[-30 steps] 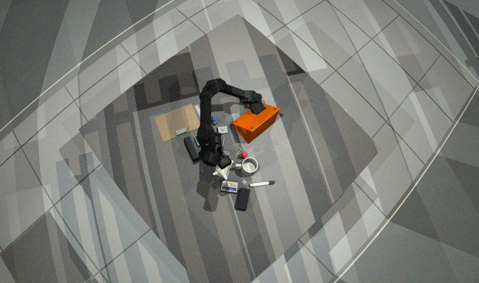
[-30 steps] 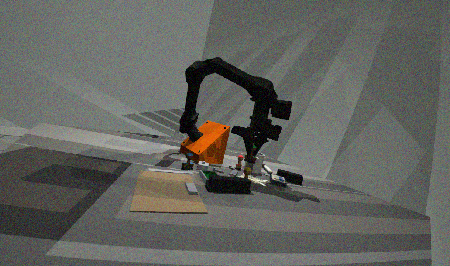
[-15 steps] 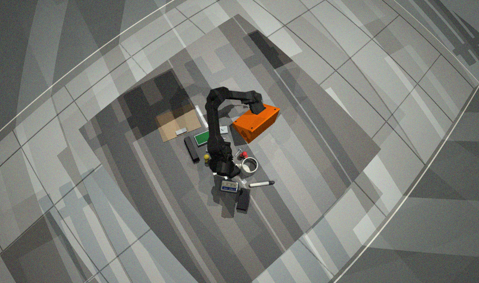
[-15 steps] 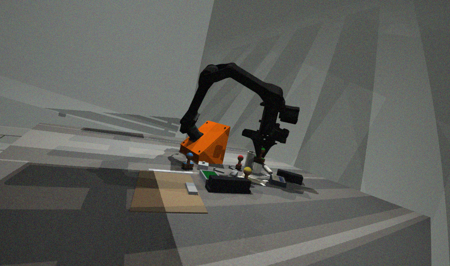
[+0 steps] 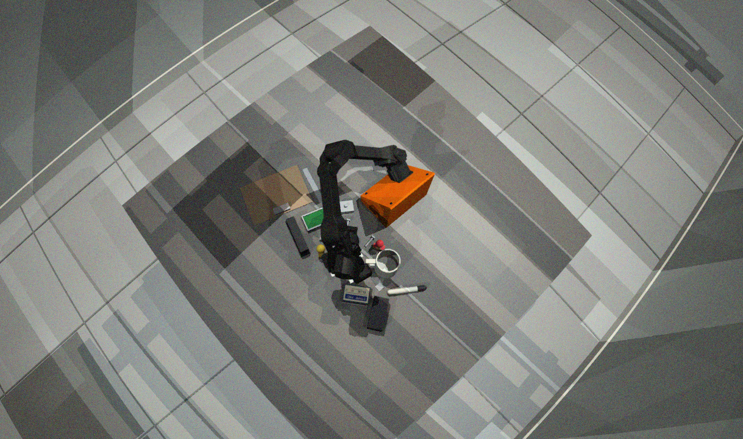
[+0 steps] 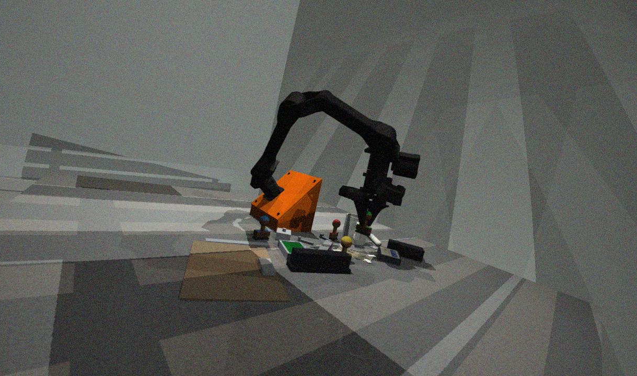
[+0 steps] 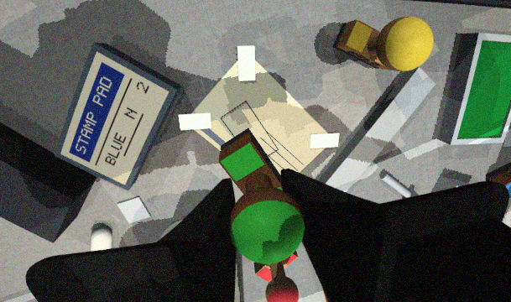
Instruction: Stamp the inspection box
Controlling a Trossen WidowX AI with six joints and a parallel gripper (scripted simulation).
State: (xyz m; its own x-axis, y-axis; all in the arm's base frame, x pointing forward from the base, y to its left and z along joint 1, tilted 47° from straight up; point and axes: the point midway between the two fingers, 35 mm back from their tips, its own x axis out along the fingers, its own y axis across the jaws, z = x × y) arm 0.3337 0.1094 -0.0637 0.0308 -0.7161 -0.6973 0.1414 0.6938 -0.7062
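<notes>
Now: gripper tip 90 mm above the cream card and 10 mm to the left of it. From my gripper tip the other things lie so: stamp pad box: 90 mm to the left, 70 mm below, 40 mm ahead; then green-knobbed stamp: right at my gripper tip; then white cup: 90 mm behind, 70 mm to the left, 50 mm below.
</notes>
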